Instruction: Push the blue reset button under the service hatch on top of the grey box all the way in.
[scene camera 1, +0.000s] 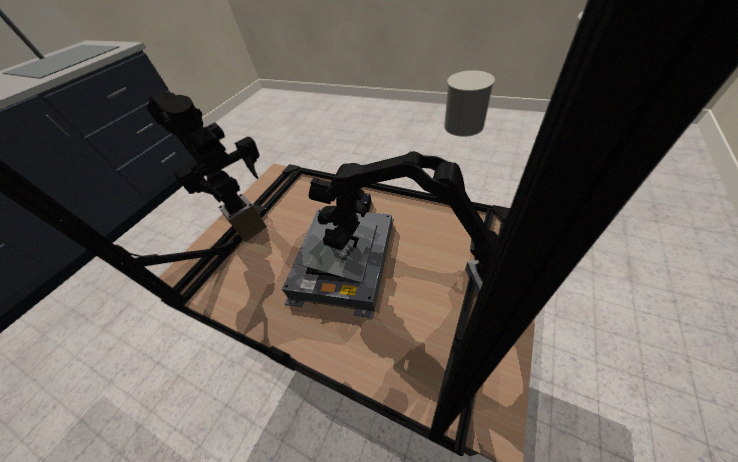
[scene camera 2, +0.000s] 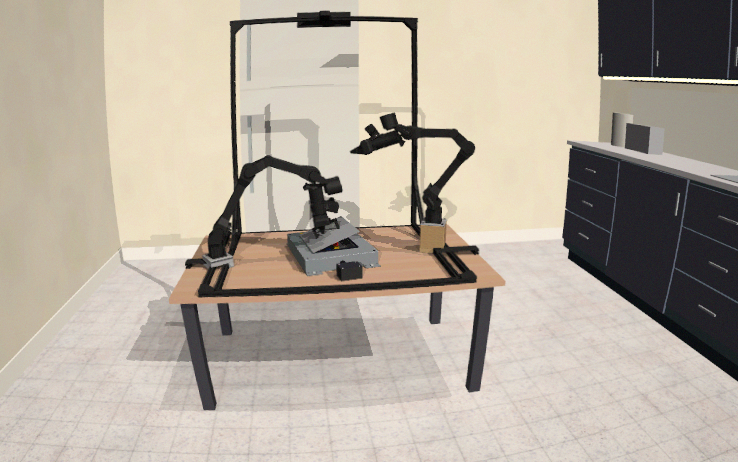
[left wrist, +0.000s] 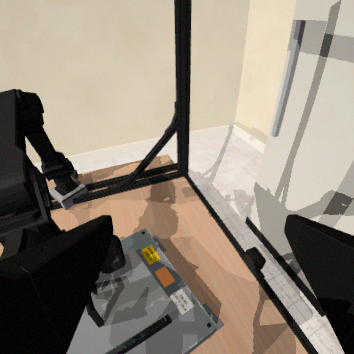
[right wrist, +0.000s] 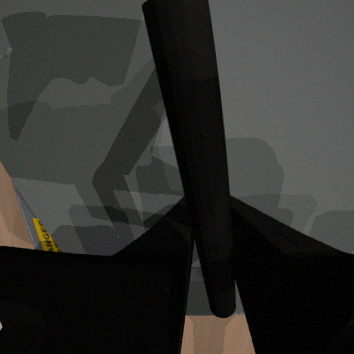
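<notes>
The grey box (scene camera 1: 333, 298) (scene camera 2: 337, 264) (left wrist: 134, 243) stands mid-table. Its hatch (scene camera 1: 318, 254) (scene camera 2: 343, 232) (left wrist: 135, 305) (right wrist: 280, 100) is tilted, one side raised off the box; an opening with small red and yellow parts shows beneath it in scene camera 2. My right gripper (scene camera 1: 348, 246) (scene camera 2: 320, 233) (right wrist: 206, 203) is shut on the hatch's black bar handle (right wrist: 200, 125). My left gripper (scene camera 2: 353, 150) (left wrist: 199, 223) is open and empty, high above the table, left of my right arm in scene camera 1. The blue button cannot be made out; the hatch hides much of the opening.
A black frame with tall posts (scene camera 2: 234, 125) (left wrist: 183, 90) runs around the wooden table (scene camera 1: 430, 239) (scene camera 2: 255, 266). A small black block (scene camera 2: 349, 270) sits beside the box, near the table edge in scene camera 2. A brown block (scene camera 1: 248, 223) (scene camera 2: 432, 237) is under my left arm's base.
</notes>
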